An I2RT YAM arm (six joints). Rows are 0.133 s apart.
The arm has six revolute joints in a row. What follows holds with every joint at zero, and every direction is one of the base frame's.
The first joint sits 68 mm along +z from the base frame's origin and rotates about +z.
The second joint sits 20 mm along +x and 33.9 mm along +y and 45.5 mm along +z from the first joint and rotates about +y.
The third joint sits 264 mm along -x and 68.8 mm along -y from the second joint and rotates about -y.
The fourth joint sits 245 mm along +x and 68.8 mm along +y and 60 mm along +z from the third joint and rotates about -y.
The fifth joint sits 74 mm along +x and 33.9 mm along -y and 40.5 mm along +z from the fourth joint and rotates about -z.
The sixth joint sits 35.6 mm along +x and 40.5 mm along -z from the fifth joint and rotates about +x.
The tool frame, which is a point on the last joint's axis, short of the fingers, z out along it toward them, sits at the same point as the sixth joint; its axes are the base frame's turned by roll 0, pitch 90 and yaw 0 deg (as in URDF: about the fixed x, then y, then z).
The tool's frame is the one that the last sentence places.
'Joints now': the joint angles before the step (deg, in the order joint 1, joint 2, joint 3, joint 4, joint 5, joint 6). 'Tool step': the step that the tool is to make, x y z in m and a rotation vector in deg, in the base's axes. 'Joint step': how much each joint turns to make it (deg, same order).
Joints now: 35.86 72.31 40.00 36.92 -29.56 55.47
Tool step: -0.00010 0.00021 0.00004 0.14 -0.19 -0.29
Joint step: 0.09 0.03 -0.07 0.32 0.38 -0.03
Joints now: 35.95 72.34 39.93 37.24 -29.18 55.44
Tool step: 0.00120 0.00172 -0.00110 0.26 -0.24 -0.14
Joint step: 0.17 0.67 0.02 1.02 0.32 0.05
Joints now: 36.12 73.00 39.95 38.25 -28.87 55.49
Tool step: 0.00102 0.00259 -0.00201 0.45 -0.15 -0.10
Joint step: 0.35 0.88 -0.11 1.51 0.47 0.26
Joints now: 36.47 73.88 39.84 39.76 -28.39 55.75
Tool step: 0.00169 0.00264 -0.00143 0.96 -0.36 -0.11
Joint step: 0.27 1.12 -0.07 2.33 0.44 0.58
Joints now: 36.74 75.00 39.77 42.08 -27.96 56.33
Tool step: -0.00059 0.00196 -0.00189 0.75 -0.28 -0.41
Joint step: 0.48 0.54 -0.46 1.84 0.94 0.35
